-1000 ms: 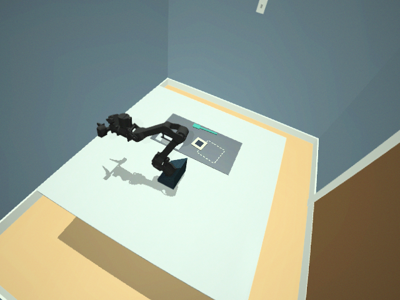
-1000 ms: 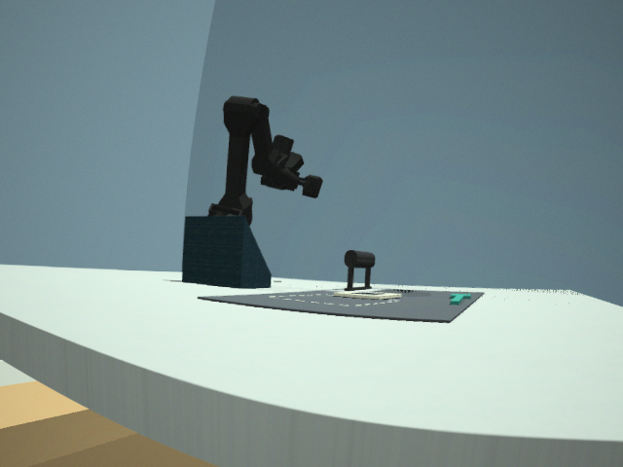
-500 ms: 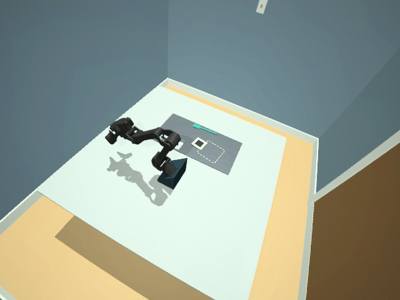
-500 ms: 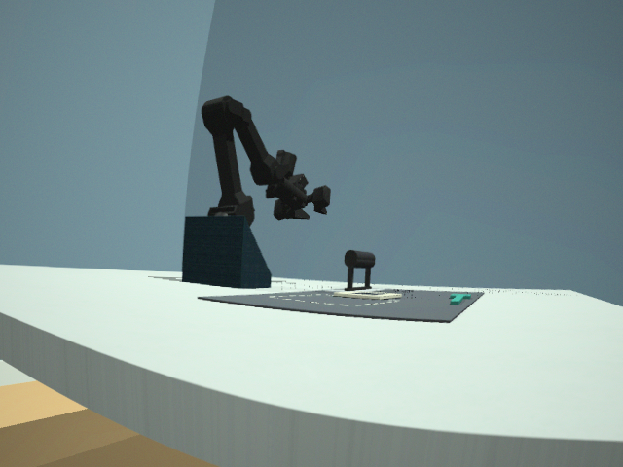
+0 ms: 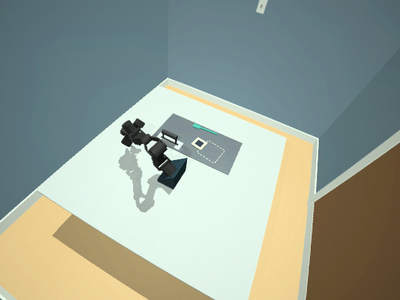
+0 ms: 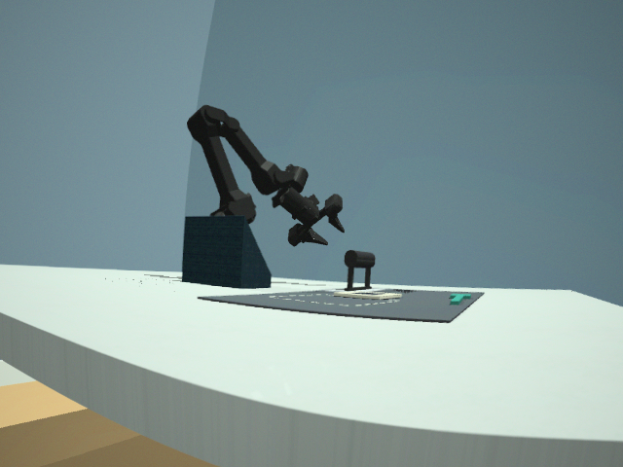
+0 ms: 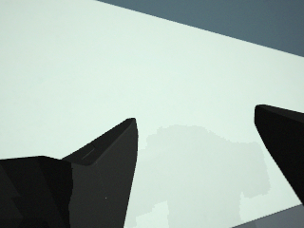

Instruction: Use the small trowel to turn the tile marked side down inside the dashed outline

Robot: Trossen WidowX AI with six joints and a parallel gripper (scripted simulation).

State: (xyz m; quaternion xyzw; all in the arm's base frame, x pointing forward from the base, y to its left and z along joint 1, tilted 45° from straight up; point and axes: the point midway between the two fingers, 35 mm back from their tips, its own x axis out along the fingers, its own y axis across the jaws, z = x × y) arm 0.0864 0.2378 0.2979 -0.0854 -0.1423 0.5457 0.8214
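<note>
Now: the dark grey mat 370 mm to the right of my gripper tip, 300 mm ahead of it and 150 mm below it. Also, from my gripper tip: teal trowel 440 mm ahead, 340 mm to the right, 130 mm below; then cream tile 400 mm to the right, 280 mm ahead, 130 mm below.
</note>
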